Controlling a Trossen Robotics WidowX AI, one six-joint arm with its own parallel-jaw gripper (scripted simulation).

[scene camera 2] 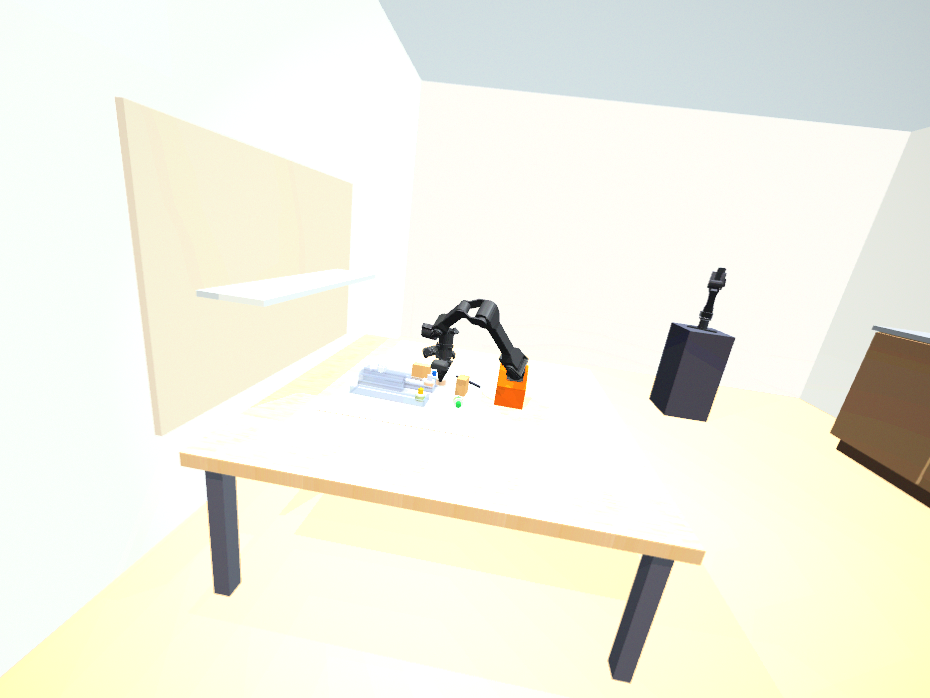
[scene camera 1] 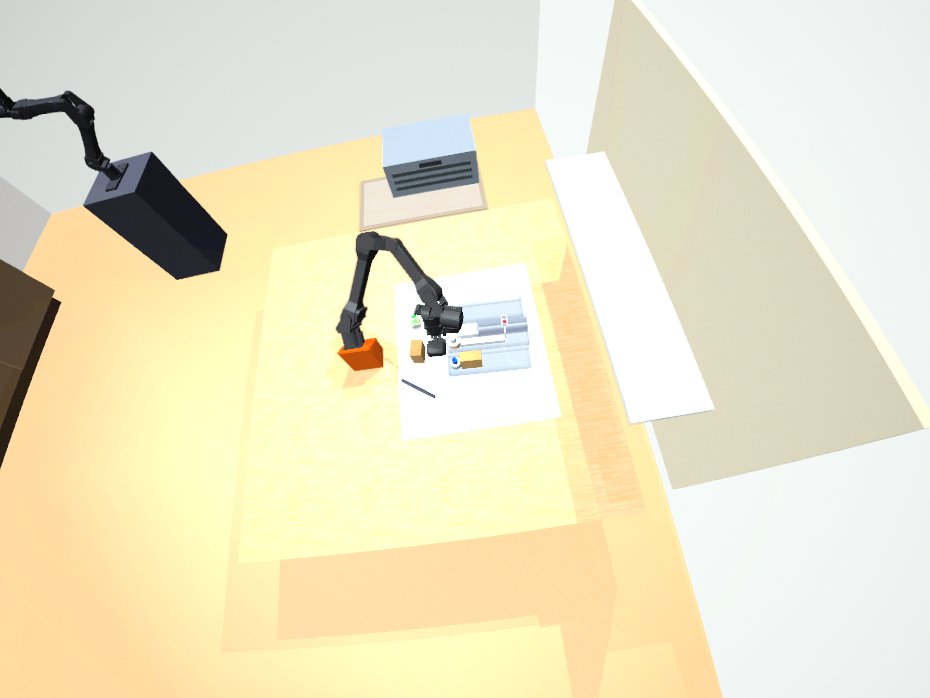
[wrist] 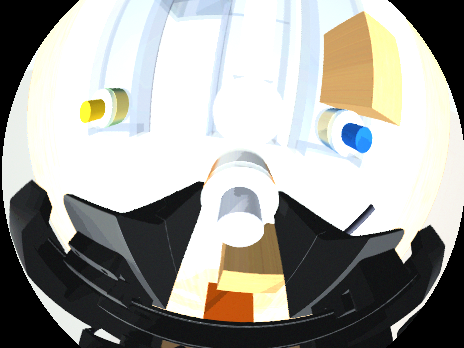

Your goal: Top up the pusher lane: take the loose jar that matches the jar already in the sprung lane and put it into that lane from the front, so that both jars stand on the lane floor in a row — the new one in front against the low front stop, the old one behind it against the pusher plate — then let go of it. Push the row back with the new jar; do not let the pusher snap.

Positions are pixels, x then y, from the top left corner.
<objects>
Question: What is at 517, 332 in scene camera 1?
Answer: A clear lane rack.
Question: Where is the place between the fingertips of my gripper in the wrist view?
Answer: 240, 193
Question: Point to a wooden block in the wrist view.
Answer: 256, 268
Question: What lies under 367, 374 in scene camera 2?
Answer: A clear lane rack.
</objects>
